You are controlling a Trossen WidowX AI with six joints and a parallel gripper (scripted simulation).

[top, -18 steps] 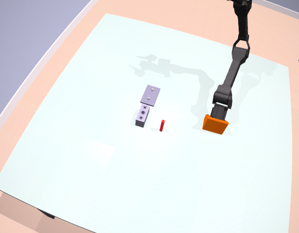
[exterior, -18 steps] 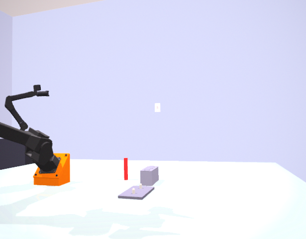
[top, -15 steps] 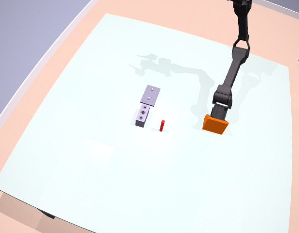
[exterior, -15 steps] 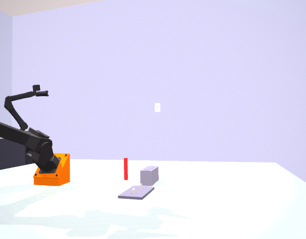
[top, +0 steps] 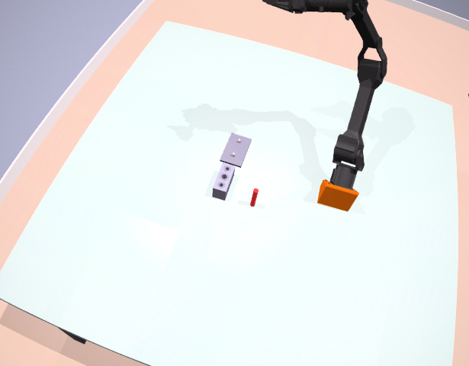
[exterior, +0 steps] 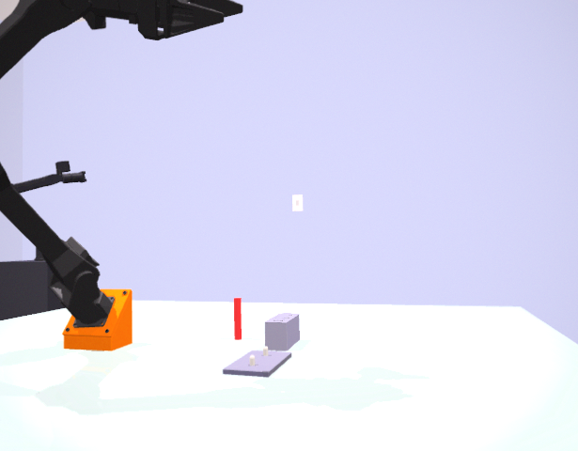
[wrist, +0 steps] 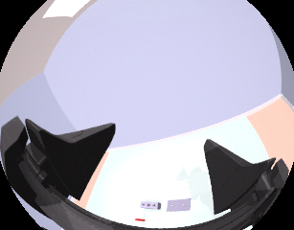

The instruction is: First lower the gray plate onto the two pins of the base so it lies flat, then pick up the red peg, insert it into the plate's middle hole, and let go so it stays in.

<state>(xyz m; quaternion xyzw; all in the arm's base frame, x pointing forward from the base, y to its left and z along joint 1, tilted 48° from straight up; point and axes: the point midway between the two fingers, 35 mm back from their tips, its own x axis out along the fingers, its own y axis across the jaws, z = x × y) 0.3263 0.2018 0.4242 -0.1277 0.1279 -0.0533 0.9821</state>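
Now: the gray plate 470 mm below my gripper tip, 230 mm to the left of it and 10 mm ahead of it. The rest, counted from my gripper tip: base: 500 mm below, 90 mm to the left; then red peg: 470 mm below, 270 mm to the left, 90 mm behind.
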